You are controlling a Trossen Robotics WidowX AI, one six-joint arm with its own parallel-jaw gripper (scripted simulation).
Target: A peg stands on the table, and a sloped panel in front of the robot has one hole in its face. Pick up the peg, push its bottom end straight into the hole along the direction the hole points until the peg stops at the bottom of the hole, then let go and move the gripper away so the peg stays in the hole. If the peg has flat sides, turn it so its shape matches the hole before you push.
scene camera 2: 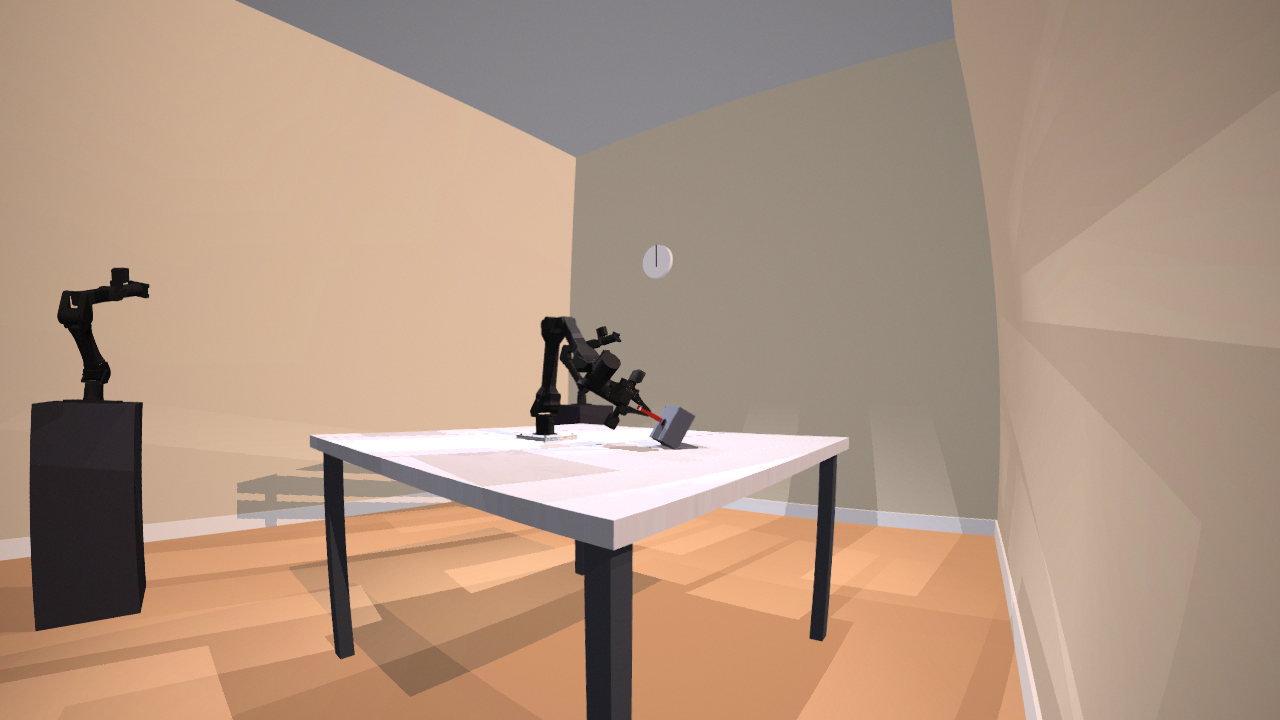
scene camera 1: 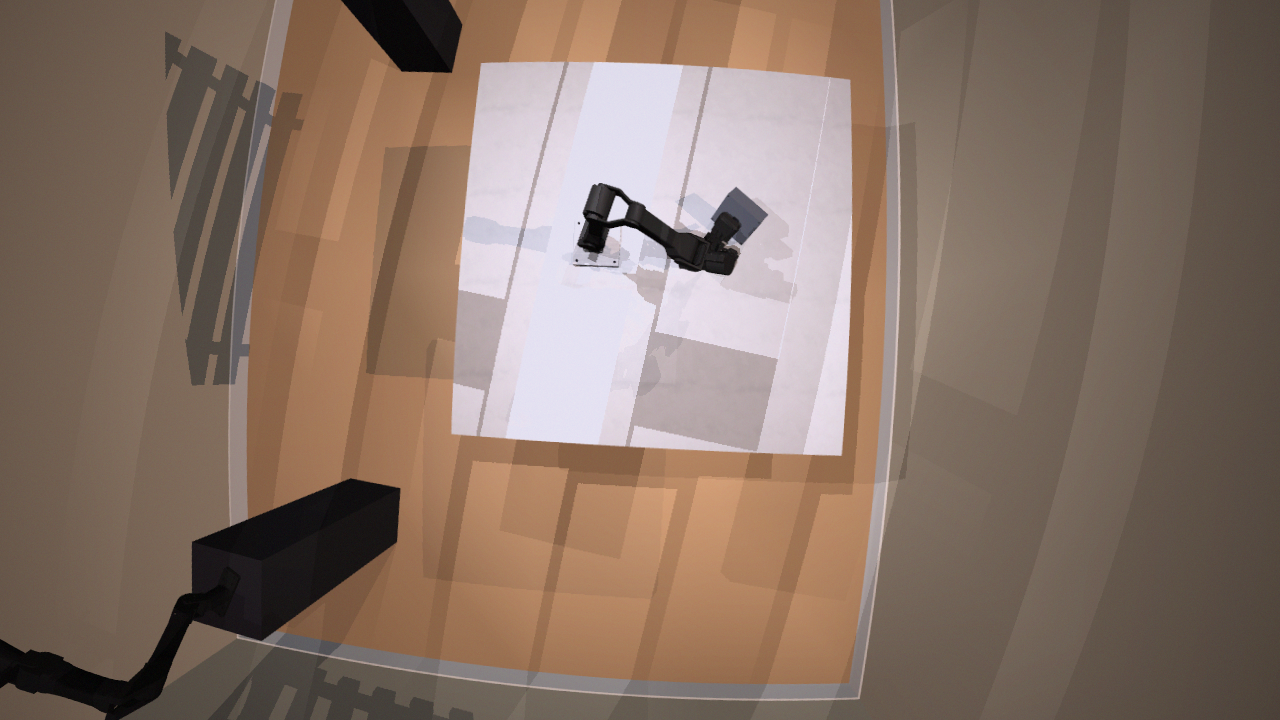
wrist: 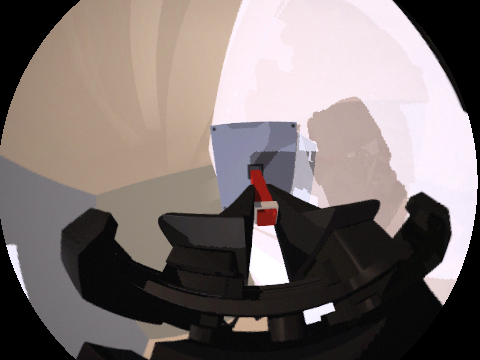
Labels:
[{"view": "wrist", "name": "my gripper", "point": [259, 188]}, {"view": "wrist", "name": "grey sloped panel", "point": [273, 143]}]

